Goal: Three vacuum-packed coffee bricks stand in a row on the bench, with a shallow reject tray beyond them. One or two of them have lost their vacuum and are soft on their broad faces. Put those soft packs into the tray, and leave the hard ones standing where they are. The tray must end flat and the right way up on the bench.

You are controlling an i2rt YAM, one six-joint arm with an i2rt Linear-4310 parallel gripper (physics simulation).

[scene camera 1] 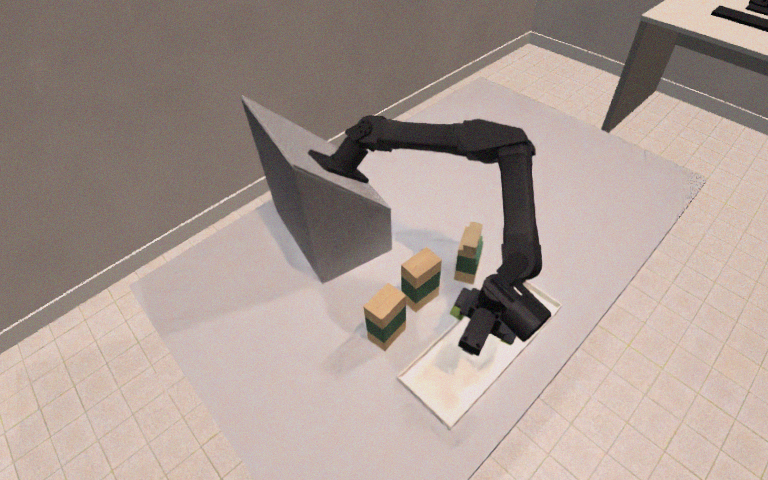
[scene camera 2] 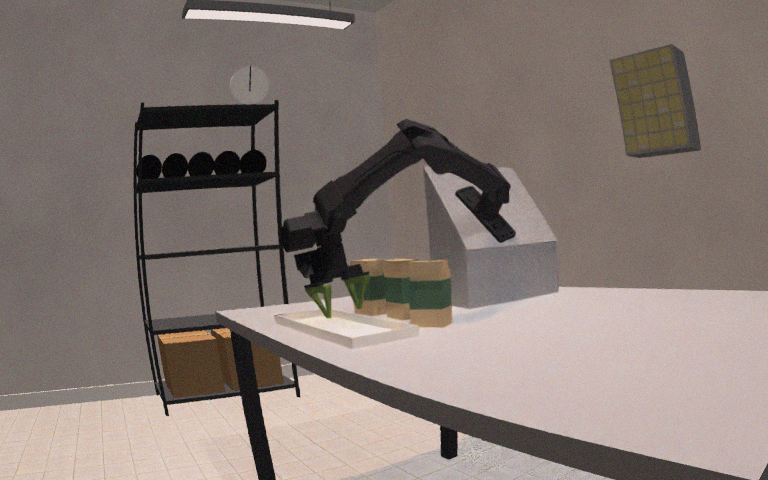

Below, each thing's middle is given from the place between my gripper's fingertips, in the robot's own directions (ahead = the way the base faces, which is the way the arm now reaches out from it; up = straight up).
Right now the shallow white tray (scene camera 1: 446, 380) is 3 cm below my hand, 2 cm ahead of it and 1 cm to the right of it.
